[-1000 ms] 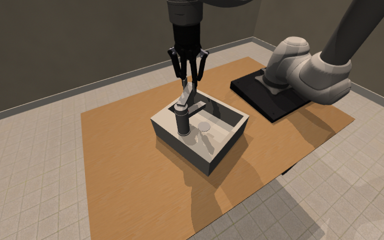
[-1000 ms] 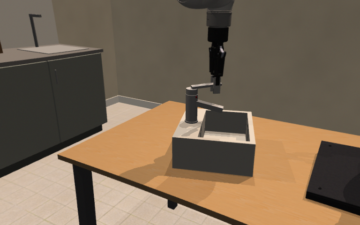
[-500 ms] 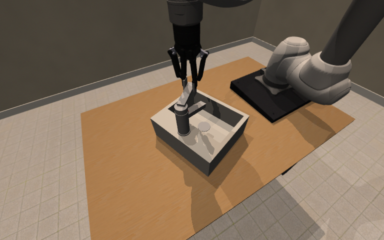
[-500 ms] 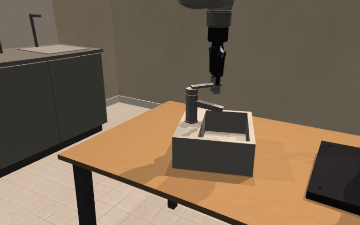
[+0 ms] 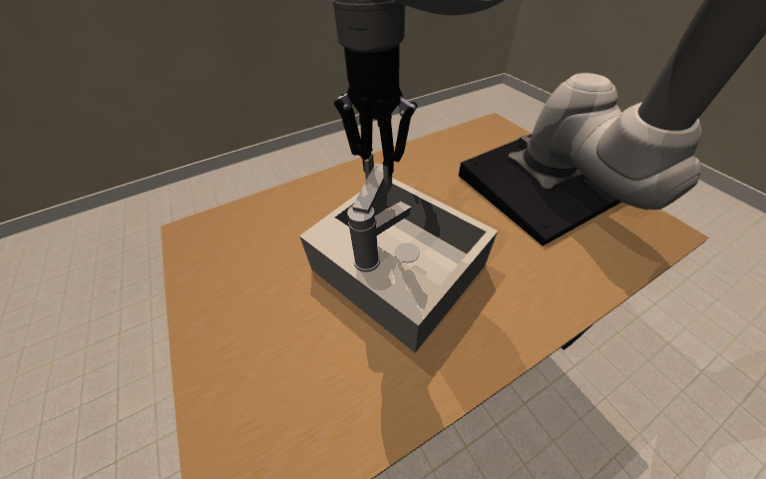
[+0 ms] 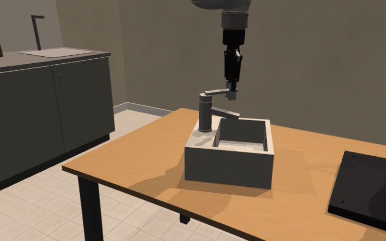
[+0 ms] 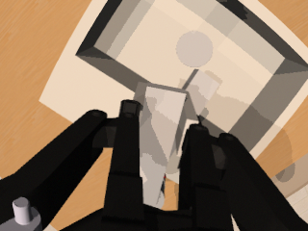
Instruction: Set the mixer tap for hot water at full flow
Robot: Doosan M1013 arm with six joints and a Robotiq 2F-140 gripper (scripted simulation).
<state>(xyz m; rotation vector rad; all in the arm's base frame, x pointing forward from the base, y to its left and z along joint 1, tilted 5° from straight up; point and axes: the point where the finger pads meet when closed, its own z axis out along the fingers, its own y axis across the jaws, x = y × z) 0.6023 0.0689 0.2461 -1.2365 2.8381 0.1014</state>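
Now: the flat lever 30 mm to the left of my hand and 30 mm ahead of it. Round my hand: grey mixer tap 50 mm to the left, 50 mm below, 50 mm ahead; then square sink basin 240 mm below, 40 mm behind, 20 mm to the left.
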